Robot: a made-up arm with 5 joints.
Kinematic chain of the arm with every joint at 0, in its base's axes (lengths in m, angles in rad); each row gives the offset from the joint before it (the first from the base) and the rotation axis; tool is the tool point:
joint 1: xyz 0 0 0.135 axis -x
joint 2: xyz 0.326 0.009 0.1 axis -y
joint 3: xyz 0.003 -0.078 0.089 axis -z
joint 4: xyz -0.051 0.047 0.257 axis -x
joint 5: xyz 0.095 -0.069 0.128 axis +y
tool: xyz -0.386 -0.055 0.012
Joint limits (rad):
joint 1: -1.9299..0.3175
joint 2: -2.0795..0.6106
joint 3: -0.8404..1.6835
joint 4: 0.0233..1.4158
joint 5: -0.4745..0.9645
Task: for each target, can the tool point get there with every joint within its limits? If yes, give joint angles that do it. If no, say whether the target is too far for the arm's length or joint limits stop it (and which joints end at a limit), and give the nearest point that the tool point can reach.
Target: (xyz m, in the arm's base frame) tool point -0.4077 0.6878 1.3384
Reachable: no: too far | nearest point -0.0830 0.3664 0.8591 | short by 0.662 m
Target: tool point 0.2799 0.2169 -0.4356
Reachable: no: joint limits stop it (at a limit: joint 2, joint 3, joint 4, joint 5) | nearest point 0.5560 0.2112 -0.4206 | short by 0.277 m
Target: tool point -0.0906 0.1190 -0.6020
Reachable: no: joint limits stop it (at a limit: joint 1, joint 2, joint 3, joint 4) | nearest point -0.0205 -0.1684 -0.3180 | short by 0.410 m
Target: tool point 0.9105 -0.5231 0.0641
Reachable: yes | joints -1.3445 -1.4062 -0.4973 0.4024 0.3397
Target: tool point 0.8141 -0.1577 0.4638
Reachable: yes | joints -1.2799 -1.3757 1.4733 0.4137 -0.0482
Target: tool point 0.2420 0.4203 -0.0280
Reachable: no: joint limits stop it (at a limit: joint 2, joint 3, joint 4) | nearest point 0.5597 0.5457 -0.0766 | short by 0.345 m
